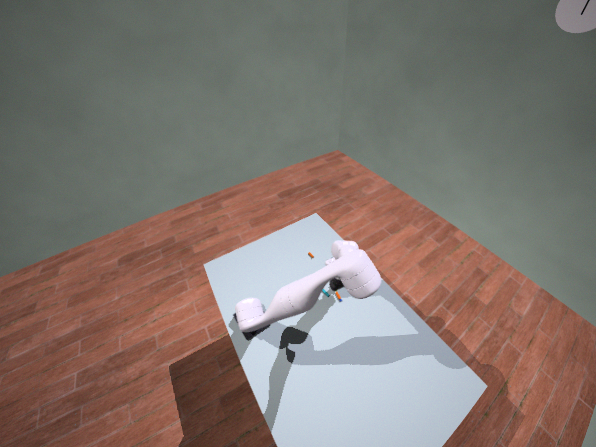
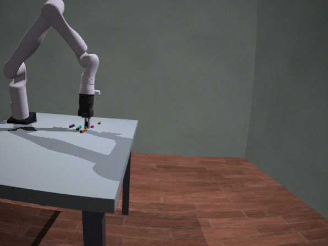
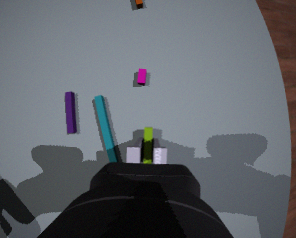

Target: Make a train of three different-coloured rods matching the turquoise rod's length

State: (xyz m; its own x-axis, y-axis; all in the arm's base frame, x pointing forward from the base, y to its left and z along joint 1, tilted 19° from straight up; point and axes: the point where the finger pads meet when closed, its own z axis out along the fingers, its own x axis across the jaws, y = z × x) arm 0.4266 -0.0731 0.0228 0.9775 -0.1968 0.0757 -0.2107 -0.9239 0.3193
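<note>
The lime rod lies 1 cm below my hand. The rest, counted from my hand: turquoise rod (5 cm behind, 3 cm to the left, 3 cm below); blue rod (2 cm behind, 7 cm to the right, 3 cm below); magenta rod (1 cm ahead, 9 cm to the left, 3 cm below).
</note>
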